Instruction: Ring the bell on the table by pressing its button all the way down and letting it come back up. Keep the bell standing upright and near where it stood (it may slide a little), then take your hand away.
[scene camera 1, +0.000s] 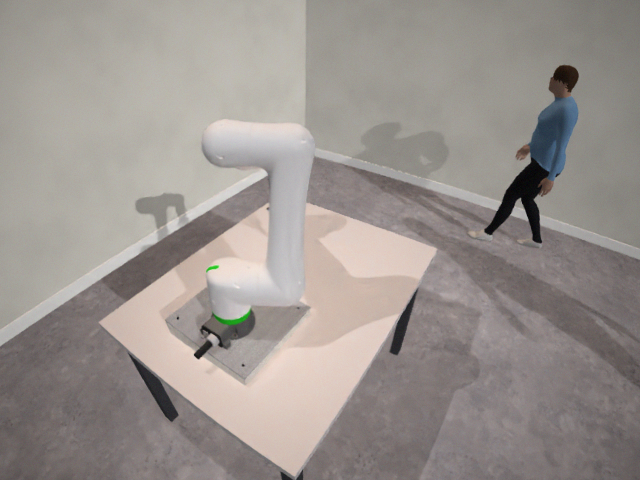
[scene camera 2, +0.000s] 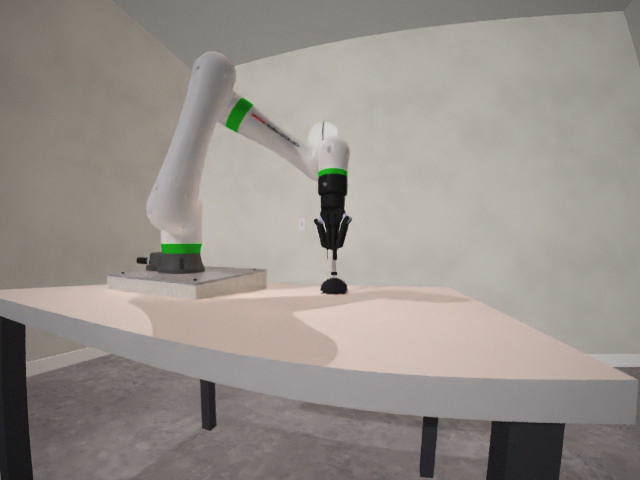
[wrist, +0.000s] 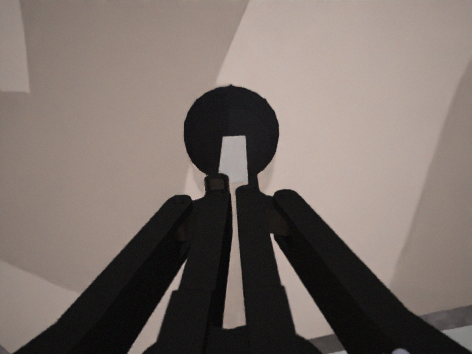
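Observation:
The bell is a black dome standing upright on the table. Its small dark button shows just above the dome in scene camera 2, with a narrow light gap below it. My gripper is shut and empty, pointing straight down over the bell. Its pale fingertips are right at the top of the button; whether they touch it is too small to tell. In the wrist view the fingertips cover the button and the near part of the dome. In scene camera 1 the bell and gripper are hidden behind the arm.
The arm's grey base plate lies on the pale table, to the left of the bell in scene camera 2. A person in a blue top is on the floor beyond the table, near the wall.

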